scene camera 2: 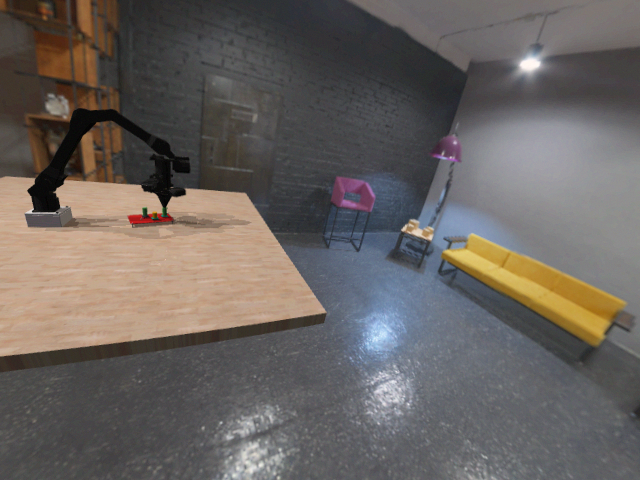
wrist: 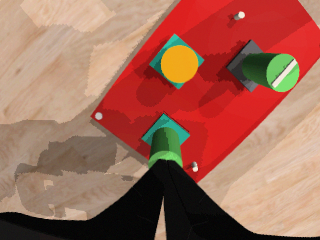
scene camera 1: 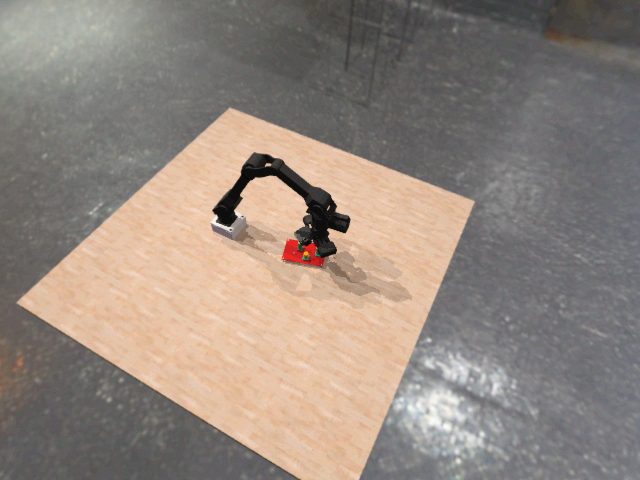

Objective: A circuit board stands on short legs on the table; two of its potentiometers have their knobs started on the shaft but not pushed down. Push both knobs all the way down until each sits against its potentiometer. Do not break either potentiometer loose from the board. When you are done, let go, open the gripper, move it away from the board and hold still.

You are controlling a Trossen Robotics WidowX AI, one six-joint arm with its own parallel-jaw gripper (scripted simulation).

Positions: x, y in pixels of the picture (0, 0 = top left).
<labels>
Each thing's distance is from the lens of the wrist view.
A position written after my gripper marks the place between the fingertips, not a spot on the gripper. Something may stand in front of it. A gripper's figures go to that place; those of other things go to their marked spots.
my gripper [wrist: 165, 166]: 0.10 m
green knob [wrist: 165, 145]: 0.10 m
</labels>
